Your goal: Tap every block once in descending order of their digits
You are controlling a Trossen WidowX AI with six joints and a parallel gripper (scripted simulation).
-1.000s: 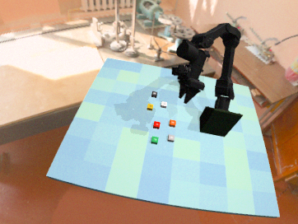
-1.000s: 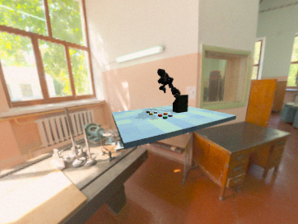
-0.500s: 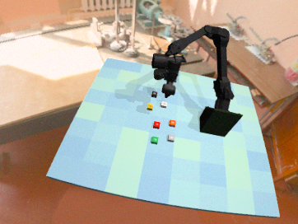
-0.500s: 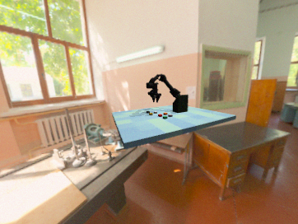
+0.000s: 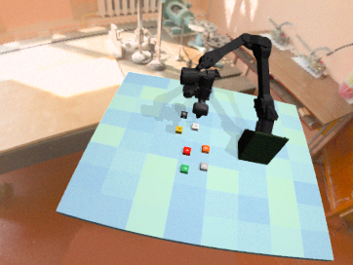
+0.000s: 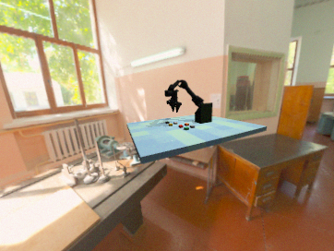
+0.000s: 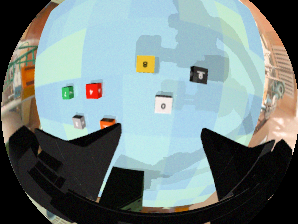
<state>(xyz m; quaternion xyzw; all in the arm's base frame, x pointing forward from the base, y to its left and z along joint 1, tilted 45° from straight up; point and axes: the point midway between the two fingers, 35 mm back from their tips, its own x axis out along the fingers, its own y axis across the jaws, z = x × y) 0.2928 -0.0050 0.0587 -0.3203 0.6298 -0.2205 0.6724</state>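
Right now the black block is 7 cm ahead of my gripper tip, 7 cm to the right of it and 12 cm below it. Also, from my gripper tip: yellow block 7 cm ahead, 4 cm to the left, 12 cm below; then orange block 8 cm behind, 11 cm to the left, 12 cm below; then white block 1 cm behind, 1 cm to the right, 12 cm below.
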